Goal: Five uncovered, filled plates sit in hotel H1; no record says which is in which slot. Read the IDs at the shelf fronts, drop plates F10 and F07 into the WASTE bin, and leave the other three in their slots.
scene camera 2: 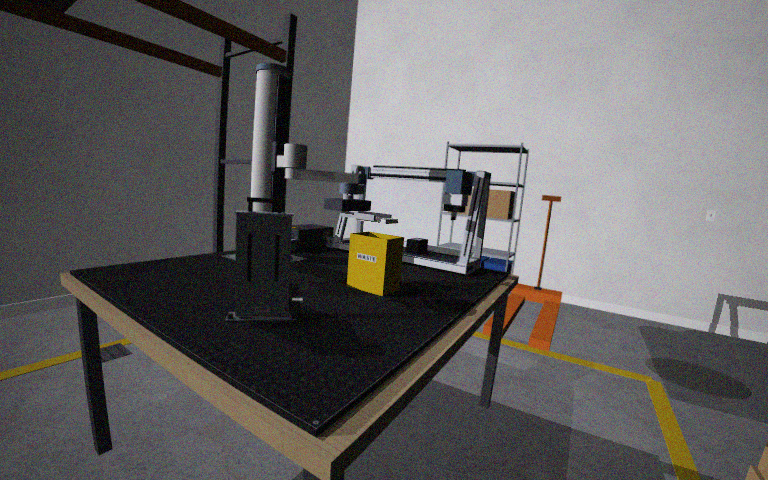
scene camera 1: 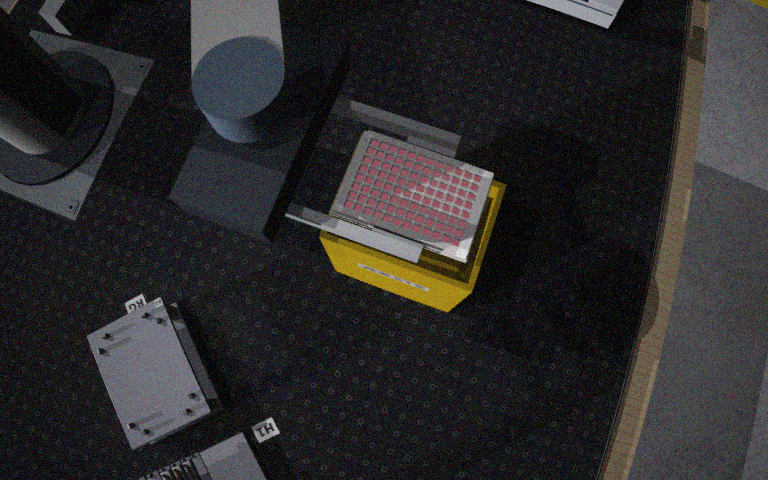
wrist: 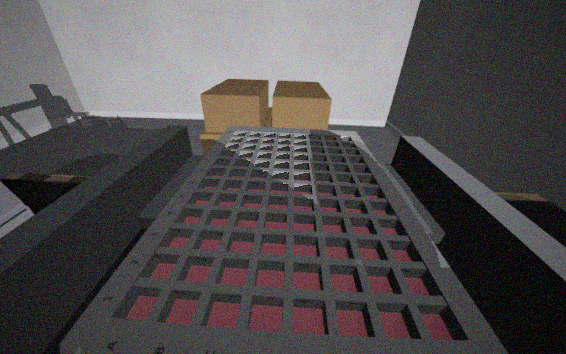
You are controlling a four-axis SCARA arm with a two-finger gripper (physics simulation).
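Pixels of known places: gripper, fingertip midpoint: (scene camera 2: 383, 217) (scene camera 1: 439, 198) (wrist: 291, 150); arm's base, link origin: (scene camera 1: 52, 118).
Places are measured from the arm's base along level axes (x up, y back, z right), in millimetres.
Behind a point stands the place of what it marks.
Note:
My gripper (scene camera 1: 440, 199) @(x 280, y -666, z 30 mm) (scene camera 2: 386, 218) @(x 280, y -666, z 30 mm) (wrist: 291, 150) @(x 280, y -666, z 30 mm) is shut on a filled, uncovered plate (scene camera 1: 410, 189) @(x 277, y -639, z 29 mm) (wrist: 292, 255) @(x 277, y -608, z 29 mm) with pink wells, gripped by its long sides. The plate is level and above the yellow WASTE bin (scene camera 1: 351, 257) @(x 165, y -597, z 84 mm) (scene camera 2: 390, 266) @(x 114, y -726, z 50 mm), covering most of its opening in scene camera 1. No ID on the held plate is readable. Hotel H1 (scene camera 1: 232, 458) @(x 21, y -519, z 370 mm) (scene camera 2: 263, 260) @(x 171, y -591, z 492 mm) is partly cut off at the bottom of scene camera 1 and is the tall grey tower in scene camera 2. Its slots, plates and shelf-front IDs cannot be read.
The grey RG stand (scene camera 1: 150, 373) @(x 73, y -391, z 298 mm) with small pegs lies between H1 and the arm side. The arm's column (scene camera 2: 263, 135) @(x 579, y -35, z 67 mm) stands behind the hotel in scene camera 2. A white gantry machine (scene camera 1: 577, 8) @(x 46, y -787, z -450 mm) (scene camera 2: 478, 226) @(x 243, y -852, z -570 mm) stands beyond the bin. Cardboard boxes (wrist: 302, 112) show in the wrist view's background.

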